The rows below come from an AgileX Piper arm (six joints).
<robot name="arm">
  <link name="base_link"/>
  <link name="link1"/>
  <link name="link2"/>
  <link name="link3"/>
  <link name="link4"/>
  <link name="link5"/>
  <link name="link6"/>
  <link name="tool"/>
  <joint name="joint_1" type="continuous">
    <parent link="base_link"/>
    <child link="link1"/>
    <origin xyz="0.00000 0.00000 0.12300" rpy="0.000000 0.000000 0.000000"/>
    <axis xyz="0 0 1"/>
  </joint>
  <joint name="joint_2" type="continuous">
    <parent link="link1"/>
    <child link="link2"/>
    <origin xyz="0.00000 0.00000 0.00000" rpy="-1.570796 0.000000 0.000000"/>
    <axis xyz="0 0 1"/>
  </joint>
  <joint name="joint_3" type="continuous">
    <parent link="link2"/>
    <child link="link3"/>
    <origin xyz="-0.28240 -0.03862 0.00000" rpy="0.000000 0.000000 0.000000"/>
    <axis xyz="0 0 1"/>
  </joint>
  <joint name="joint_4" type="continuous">
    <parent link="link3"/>
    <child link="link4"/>
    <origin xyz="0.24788 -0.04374 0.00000" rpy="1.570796 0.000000 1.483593"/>
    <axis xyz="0 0 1"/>
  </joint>
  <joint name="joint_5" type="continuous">
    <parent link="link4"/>
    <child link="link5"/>
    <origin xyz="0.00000 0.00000 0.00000" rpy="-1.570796 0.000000 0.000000"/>
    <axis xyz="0 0 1"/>
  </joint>
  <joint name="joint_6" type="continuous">
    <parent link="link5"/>
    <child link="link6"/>
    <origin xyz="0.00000 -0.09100 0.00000" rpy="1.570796 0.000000 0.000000"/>
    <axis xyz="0 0 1"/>
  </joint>
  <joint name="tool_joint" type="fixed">
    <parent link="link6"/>
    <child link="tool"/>
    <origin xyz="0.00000 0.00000 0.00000" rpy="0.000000 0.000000 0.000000"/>
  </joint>
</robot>
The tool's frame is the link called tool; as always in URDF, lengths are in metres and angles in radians. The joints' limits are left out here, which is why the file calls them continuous.
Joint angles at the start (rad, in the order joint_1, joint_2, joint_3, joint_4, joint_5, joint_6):
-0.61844 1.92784 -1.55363 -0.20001 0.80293 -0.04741
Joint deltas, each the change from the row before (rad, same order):
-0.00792 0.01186 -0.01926 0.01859 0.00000 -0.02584
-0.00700 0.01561 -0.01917 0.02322 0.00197 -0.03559
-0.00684 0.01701 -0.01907 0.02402 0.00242 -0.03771
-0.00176 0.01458 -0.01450 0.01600 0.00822 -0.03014
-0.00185 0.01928 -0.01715 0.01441 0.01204 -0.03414
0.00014 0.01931 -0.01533 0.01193 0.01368 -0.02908
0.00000 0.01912 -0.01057 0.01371 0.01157 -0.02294
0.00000 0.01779 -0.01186 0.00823 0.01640 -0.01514
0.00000 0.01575 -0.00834 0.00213 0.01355 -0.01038
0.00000 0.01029 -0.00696 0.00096 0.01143 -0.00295
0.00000 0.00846 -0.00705 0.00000 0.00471 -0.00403
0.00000 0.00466 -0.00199 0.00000 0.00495 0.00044
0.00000 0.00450 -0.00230 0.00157 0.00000 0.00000
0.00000 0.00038 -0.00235 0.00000 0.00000 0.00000
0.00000 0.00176 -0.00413 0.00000 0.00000 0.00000
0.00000 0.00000 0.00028 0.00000 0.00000 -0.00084
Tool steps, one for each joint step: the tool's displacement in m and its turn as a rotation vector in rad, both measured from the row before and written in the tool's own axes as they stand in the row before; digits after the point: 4 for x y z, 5 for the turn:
-0.0030 -0.0026 0.0018 -0.00844 -0.00634 -0.00501
-0.0026 -0.0017 0.0034 -0.01299 -0.00159 -0.01293
-0.0023 -0.0015 0.0040 -0.01401 -0.00045 -0.01488
-0.0013 0.0003 0.0036 -0.01203 0.00666 -0.01758
-0.0011 0.0002 0.0052 -0.01245 0.01218 -0.02286
-0.0008 0.0010 0.0055 -0.01287 0.01513 -0.02148
0.0001 0.0014 0.0064 -0.01541 0.01678 -0.01440
0.0001 0.0009 0.0056 -0.01225 0.01976 -0.01011
0.0006 0.0006 0.0054 -0.00774 0.01956 -0.00941
0.0002 0.0003 0.0032 -0.00507 0.01388 -0.00252
-0.0005 -0.0001 0.0024 -0.00182 0.00584 -0.00410
0.0003 0.0002 0.0017 -0.00232 0.00725 0.00030
-0.0002 0.0001 0.0016 -0.00190 0.00172 0.00086
-0.0005 -0.0002 -0.0003 0.00065 -0.00186 0.00010
-0.0008 -0.0003 -0.0001 0.00078 -0.00224 0.00012
0.0001 0.0000 0.0001 -0.00009 0.00026 -0.00085

